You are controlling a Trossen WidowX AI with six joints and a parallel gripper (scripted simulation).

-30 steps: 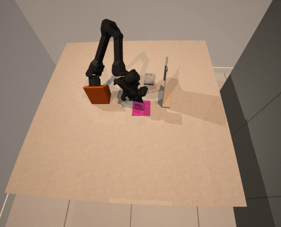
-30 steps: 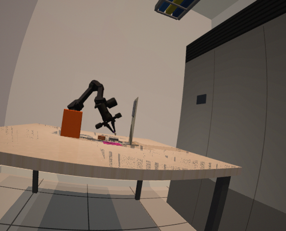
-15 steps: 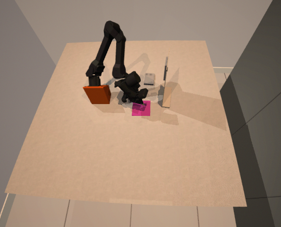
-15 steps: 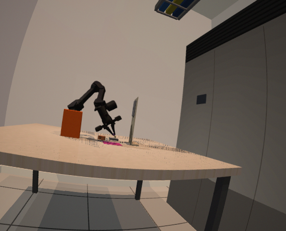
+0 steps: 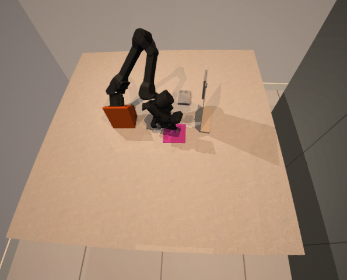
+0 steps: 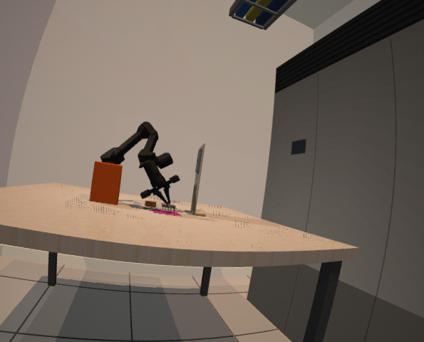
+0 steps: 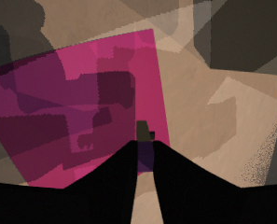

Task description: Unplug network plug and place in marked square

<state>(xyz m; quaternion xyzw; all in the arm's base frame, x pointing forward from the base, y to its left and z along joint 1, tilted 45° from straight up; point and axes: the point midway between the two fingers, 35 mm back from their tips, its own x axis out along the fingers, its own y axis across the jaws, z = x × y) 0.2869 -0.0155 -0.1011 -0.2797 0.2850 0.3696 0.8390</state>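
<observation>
My gripper tip is 4 cm above the marked square and 1 cm past it. Also, from my gripper tip: plug (right at my gripper tip); small orange-brown block (15 cm to the left, 6 cm behind, 3 cm below); upright grey panel (15 cm ahead, 12 cm above, 9 cm to the left).
</observation>
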